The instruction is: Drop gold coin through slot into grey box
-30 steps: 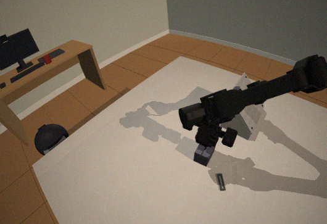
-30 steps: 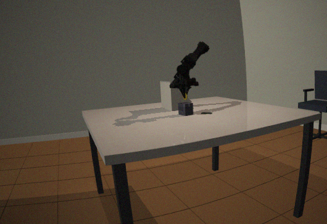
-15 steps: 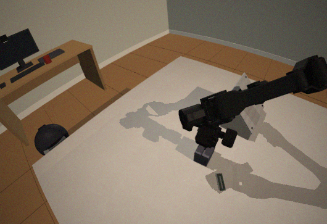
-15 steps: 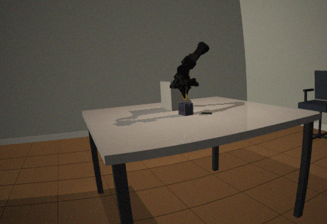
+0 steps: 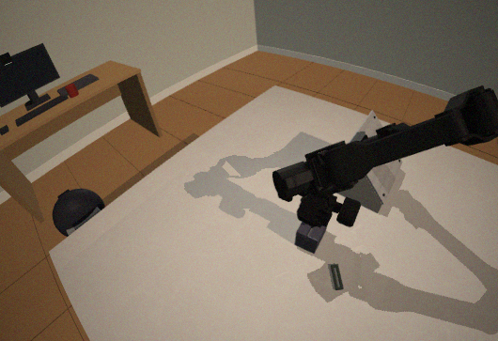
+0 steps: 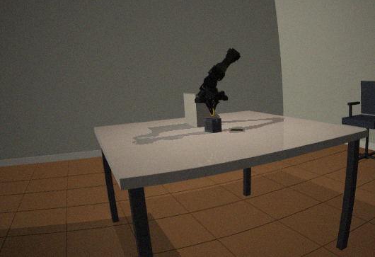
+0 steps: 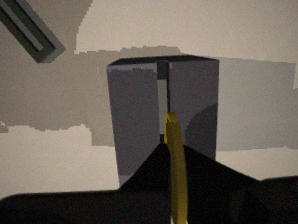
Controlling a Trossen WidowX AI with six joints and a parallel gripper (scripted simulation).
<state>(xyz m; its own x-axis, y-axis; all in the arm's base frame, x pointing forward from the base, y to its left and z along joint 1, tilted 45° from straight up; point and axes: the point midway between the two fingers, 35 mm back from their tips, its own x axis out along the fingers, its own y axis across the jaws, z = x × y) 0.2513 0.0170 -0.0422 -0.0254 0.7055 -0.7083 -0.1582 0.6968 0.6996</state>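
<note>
The thin gold coin is 10 mm above my gripper tip.
</note>
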